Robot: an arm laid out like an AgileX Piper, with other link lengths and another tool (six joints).
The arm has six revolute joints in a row. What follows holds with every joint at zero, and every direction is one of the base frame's.
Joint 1 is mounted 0.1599 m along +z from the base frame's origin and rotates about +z.
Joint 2 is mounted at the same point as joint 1 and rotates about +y.
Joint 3 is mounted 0.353 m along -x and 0.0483 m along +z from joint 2 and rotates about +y.
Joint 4 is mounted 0.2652 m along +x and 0.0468 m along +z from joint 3 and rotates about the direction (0.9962, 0, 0.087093).
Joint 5 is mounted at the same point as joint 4 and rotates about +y.
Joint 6 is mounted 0.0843 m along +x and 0.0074 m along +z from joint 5 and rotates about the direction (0.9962, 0, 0.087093).
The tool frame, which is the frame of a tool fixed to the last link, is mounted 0.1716 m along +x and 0.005 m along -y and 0.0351 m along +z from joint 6; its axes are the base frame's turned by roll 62.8, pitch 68.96 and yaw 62.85 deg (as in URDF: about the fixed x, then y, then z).
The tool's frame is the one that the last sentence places.
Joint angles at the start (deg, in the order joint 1, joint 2, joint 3, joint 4, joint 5, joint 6):
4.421, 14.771, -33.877, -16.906, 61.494, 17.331
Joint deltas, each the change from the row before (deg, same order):
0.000, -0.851, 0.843, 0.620, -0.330, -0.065
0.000, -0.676, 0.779, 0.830, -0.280, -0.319
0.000, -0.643, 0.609, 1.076, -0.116, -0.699
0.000, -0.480, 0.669, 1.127, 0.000, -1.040
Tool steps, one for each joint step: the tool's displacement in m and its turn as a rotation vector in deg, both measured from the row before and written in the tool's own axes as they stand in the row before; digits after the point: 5 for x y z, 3 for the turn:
0.00495, 0.00070, 0.00080, -0.616, 0.046, 0.286
0.00534, 0.00149, 0.00108, -0.699, 0.286, 0.116
0.00541, 0.00230, 0.00053, -0.860, 0.419, -0.097
0.00644, 0.00225, 0.00125, -0.767, 0.720, -0.468

